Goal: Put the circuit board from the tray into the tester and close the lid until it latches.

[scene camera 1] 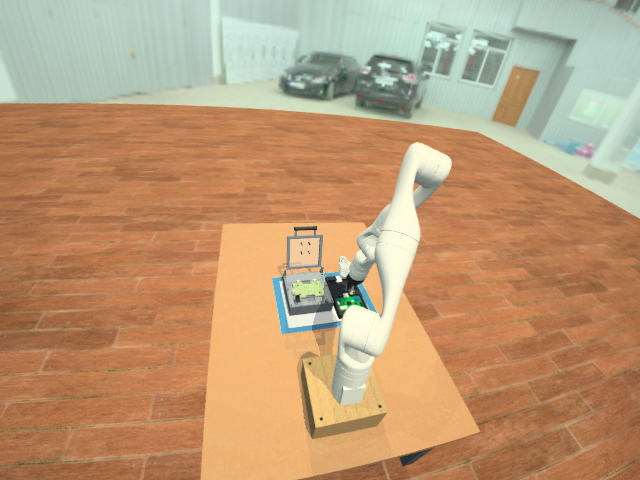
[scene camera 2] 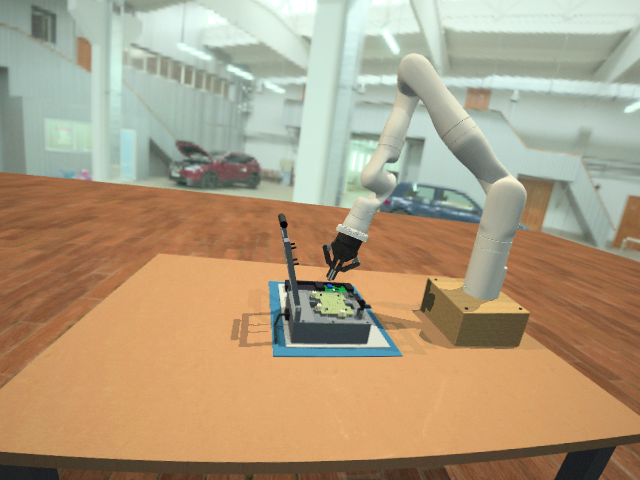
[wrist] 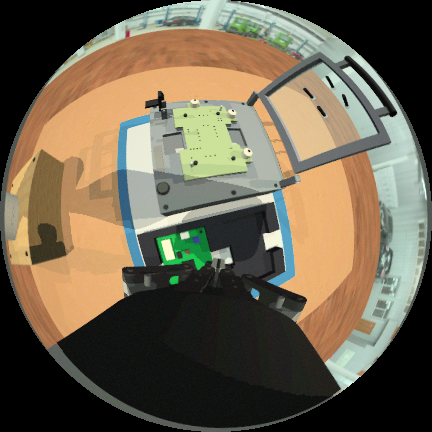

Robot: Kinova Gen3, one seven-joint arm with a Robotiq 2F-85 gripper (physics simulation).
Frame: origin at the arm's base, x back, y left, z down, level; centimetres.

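Seen in the pictures: gripper, fingertip midpoint: (scene camera 1: 347, 290) (scene camera 2: 329, 279) (wrist: 217, 265); arm's base, link origin: (scene camera 1: 347, 388) (scene camera 2: 478, 292).
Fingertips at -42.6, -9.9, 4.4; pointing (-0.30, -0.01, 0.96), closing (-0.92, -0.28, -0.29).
Pixels of each thing's top centre, then the offset from my fingertips to it, as dx, dy, dz. "pt": a spot on its surface instead. Level surfaces: height alone.
- green circuit board, top centre: (wrist: 189, 269) (scene camera 2: 337, 290) (scene camera 1: 350, 302) +3.2, -1.2, +3.7
- black tray, surface spot: (wrist: 232, 232) pt -4.0, +3.2, +4.6
- light green plate, top centre: (wrist: 212, 125) (scene camera 2: 331, 298) (scene camera 1: 307, 286) -1.1, +17.1, -1.8
- white mat, surface height: dz +6.2
- black latch, top centre: (wrist: 153, 93) +6.5, +21.5, -4.3
- table, surface height: dz +6.4
The green circuit board (scene camera 1: 348, 302) (scene camera 2: 334, 288) (wrist: 185, 245) lies in the near part of the black tray (wrist: 232, 232), partly hidden by my fingers in the wrist view. The grey tester (scene camera 1: 309, 307) (scene camera 2: 330, 333) (wrist: 200, 197) stands beside the tray, with a light green plate (scene camera 1: 308, 288) (scene camera 2: 332, 303) (wrist: 207, 142) on top that bears white and black posts. Its framed lid (scene camera 1: 287, 253) (scene camera 2: 291, 266) (wrist: 343, 156) stands open, nearly upright, with a black handle. My gripper (scene camera 2: 330, 276) (wrist: 217, 265) is shut and empty, above the tray beside the board.
A blue and white mat (scene camera 1: 283, 321) (scene camera 2: 338, 353) (wrist: 123, 150) lies under the tester and tray. A black latch (wrist: 159, 101) stands at the tester's edge opposite the lid. The arm's wooden base block (scene camera 1: 343, 413) (scene camera 2: 488, 330) (wrist: 47, 215) stands on the table (scene camera 1: 248, 392) (scene camera 2: 258, 408).
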